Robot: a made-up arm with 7 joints.
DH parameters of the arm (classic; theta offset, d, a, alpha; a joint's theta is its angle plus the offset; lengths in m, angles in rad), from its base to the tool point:
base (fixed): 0 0.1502 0 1.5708
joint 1: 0 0.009 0.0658 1.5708
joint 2: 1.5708 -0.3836 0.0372 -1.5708
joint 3: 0 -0.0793 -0.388 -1.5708
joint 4: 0 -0.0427 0.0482 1.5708
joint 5: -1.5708 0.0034 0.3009 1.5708
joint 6: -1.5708 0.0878 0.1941 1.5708
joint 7: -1.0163 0 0.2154 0
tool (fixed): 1.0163 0.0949 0 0
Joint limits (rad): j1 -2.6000..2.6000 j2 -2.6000..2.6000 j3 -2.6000..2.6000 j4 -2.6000..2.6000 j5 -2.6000..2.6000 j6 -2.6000..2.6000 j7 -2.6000..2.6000
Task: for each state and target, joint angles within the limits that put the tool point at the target. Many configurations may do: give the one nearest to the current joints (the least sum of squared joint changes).
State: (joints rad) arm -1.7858 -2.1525 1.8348 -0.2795 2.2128 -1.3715 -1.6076
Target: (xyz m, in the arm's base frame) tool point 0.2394 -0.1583 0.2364
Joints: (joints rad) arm -1.4871 -2.0650 1.3539 -0.2272 2.4285 -1.5546 -1.6458
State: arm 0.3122 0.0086 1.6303 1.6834 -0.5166 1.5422 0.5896
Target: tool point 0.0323 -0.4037 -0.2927
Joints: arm 0.4278 0.0810 1.2930 1.3405 -0.5680 1.2566 0.7189
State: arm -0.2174 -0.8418 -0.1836 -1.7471 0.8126 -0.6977 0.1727
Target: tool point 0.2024 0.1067 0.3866
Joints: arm -0.5413 -0.7748 0.2380 -1.5492 0.9222 -0.6914 0.7050
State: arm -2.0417 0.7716 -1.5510 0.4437 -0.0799 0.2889 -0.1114
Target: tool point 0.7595 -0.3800 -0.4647
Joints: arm -1.9246 1.1804 -1.9465 0.5829 0.0357 0.2073 0.1193
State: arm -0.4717 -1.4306 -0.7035 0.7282 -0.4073 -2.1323 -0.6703
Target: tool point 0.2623 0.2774 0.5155
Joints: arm -0.7682 -1.0148 -1.0235 1.2281 -0.1394 -1.8291 -0.6888
